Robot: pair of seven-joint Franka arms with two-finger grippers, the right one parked.
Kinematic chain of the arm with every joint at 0, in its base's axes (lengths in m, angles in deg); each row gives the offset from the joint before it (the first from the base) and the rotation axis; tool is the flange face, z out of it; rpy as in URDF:
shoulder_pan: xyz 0 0 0.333 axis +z
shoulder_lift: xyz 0 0 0 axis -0.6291 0.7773 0
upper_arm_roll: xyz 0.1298 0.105 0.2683 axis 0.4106 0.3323 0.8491
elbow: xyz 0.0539 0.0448 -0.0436 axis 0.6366 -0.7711 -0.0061
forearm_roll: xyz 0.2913 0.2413 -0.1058 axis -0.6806 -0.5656 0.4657
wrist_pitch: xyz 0 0 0 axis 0.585 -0.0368 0.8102
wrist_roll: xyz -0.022 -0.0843 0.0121 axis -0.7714 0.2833 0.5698
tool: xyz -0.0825 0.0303 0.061 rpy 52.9 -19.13 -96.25
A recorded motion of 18 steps. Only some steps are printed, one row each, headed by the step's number.
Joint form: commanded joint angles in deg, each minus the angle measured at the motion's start. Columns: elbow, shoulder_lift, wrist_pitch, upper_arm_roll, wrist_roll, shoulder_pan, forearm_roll.
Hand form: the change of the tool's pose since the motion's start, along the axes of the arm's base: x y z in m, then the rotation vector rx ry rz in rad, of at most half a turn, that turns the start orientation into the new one. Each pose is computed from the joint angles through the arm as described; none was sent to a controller.
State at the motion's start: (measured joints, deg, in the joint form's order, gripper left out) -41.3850 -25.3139 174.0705 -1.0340 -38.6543 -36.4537 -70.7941
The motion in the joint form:
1: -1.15 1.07 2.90 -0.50 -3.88 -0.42 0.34
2: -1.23 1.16 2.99 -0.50 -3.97 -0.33 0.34
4: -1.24 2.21 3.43 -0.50 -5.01 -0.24 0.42
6: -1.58 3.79 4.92 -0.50 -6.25 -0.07 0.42
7: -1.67 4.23 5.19 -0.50 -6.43 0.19 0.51
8: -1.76 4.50 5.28 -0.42 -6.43 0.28 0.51
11: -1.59 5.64 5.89 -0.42 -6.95 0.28 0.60
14: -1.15 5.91 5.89 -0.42 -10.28 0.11 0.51
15: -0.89 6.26 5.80 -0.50 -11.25 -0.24 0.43
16: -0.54 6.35 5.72 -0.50 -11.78 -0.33 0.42
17: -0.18 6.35 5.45 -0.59 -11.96 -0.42 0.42
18: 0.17 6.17 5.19 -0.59 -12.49 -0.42 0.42
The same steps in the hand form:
1: -0.0009 -0.0091 -0.0143 0.0046 -0.0154 0.0523
2: -0.0012 -0.0083 -0.0155 0.0048 -0.0141 0.0553
4: -0.0012 -0.0076 -0.0246 0.0066 -0.0041 0.0754
6: -0.0017 -0.0063 -0.0394 0.0092 0.0025 0.0985
7: -0.0022 -0.0041 -0.0437 0.0085 0.0069 0.1071
8: -0.0030 -0.0026 -0.0466 0.0087 0.0116 0.1100
11: -0.0021 -0.0027 -0.0551 0.0088 0.0176 0.1196
14: 0.0005 -0.0041 -0.0547 0.0211 0.0119 0.1724
15: 0.0016 -0.0079 -0.0563 0.0253 0.0141 0.1805
16: 0.0036 -0.0087 -0.0549 0.0270 0.0104 0.1880
17: 0.0053 -0.0102 -0.0529 0.0274 0.0087 0.1882
18: 0.0072 -0.0101 -0.0492 0.0292 0.0035 0.1975

